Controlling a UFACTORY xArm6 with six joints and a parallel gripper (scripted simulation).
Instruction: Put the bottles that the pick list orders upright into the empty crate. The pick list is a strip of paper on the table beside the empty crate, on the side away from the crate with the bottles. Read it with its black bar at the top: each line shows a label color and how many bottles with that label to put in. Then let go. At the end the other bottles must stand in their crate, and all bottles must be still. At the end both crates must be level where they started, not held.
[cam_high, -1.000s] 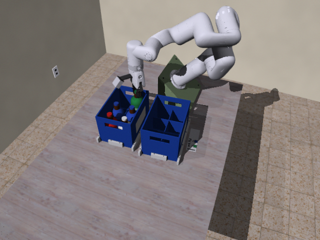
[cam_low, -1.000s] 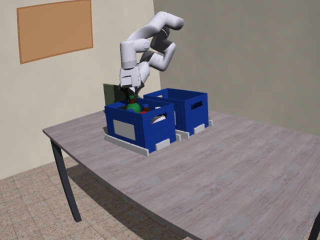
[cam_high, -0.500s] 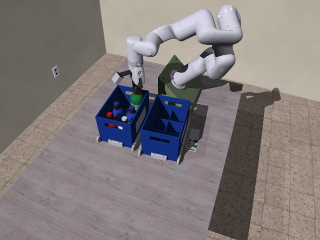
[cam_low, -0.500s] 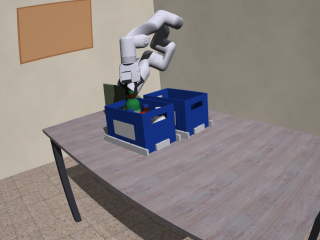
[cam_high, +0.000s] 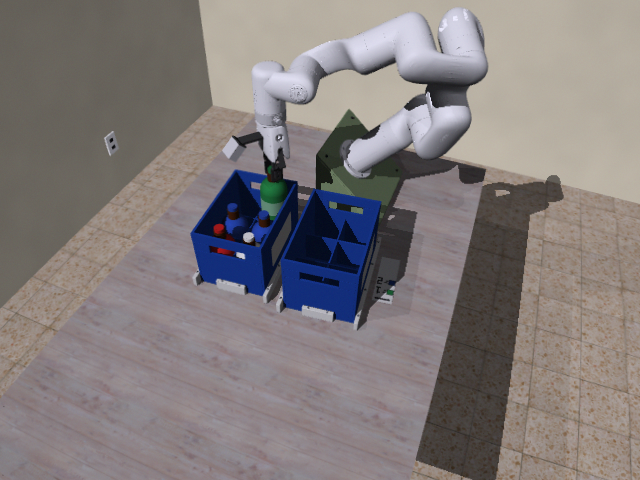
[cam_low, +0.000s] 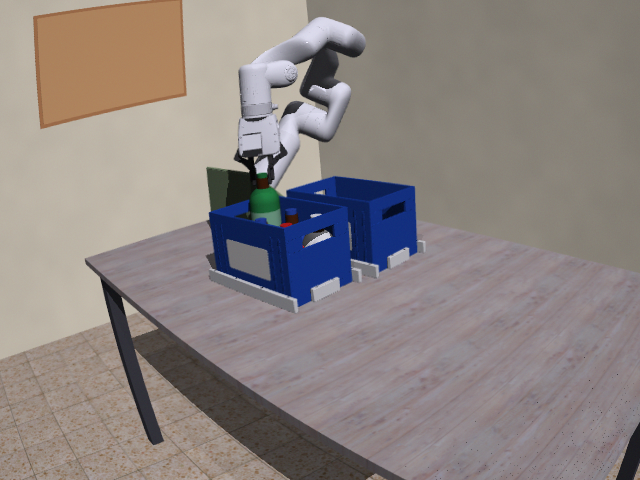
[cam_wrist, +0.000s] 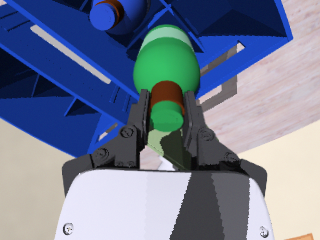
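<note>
Right now the green-labelled bottle is 70 mm below my hand. Also, from my hand: white-labelled bottle: 170 mm ahead, 40 mm to the left, 150 mm below; blue-labelled bottle: 90 mm ahead, 20 mm to the left, 150 mm below; red-label bottle: 190 mm ahead, 50 mm to the right, 150 mm below.
</note>
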